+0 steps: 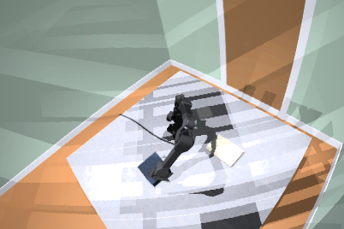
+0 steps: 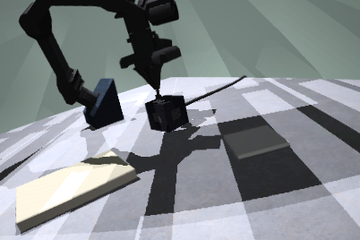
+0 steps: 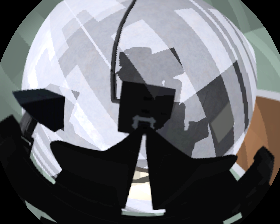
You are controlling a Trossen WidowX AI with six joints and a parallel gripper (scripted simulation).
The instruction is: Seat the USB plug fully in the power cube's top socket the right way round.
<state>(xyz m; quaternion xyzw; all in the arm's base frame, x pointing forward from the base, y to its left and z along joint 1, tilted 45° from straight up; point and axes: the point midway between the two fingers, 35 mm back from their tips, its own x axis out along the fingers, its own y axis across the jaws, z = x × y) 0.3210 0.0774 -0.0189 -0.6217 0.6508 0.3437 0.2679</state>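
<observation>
Now: gripper tip 20 mm above the USB plug. Round my gripper tip: cream slab: 290 mm to the right, 100 mm below, 80 mm ahead; thin white tile: 270 mm ahead, 100 mm below, 20 mm to the left.
</observation>
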